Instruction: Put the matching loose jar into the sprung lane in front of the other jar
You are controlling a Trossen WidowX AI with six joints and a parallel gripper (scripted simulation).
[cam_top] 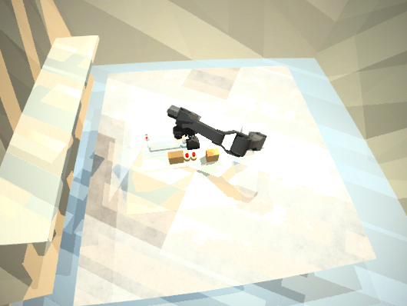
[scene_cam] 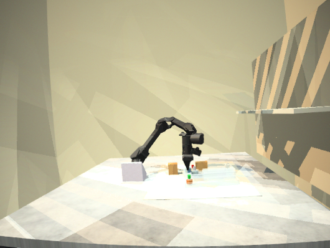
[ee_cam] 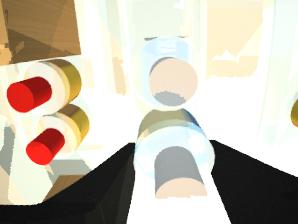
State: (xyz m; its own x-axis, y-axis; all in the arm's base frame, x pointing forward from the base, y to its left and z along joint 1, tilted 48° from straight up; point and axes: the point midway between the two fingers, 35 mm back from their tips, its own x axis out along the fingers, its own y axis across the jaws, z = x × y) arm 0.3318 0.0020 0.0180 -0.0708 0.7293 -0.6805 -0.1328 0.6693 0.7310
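My gripper tip is 150 mm short of the clear sprung lane and 30 mm above it. Also, from my gripper tip: shelf 510 mm ahead, 60 mm to the left, 320 mm above.
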